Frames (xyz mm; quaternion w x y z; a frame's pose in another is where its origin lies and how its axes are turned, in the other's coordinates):
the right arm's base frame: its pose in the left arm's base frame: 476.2 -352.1 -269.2 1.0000 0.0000 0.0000 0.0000
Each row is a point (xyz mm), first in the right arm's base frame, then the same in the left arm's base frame.
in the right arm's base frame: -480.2 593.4 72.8
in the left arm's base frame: -4.0 241.3 -196.4
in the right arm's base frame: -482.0 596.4 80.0
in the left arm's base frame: -5.8 244.3 -189.2
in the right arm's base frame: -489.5 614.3 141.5
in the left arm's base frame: -13.3 262.2 -127.7
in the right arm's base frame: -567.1 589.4 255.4
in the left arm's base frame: -90.9 237.3 -13.8
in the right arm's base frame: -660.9 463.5 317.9
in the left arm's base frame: -184.7 111.4 48.7
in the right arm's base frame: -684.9 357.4 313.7
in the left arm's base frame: -208.7 5.3 44.5
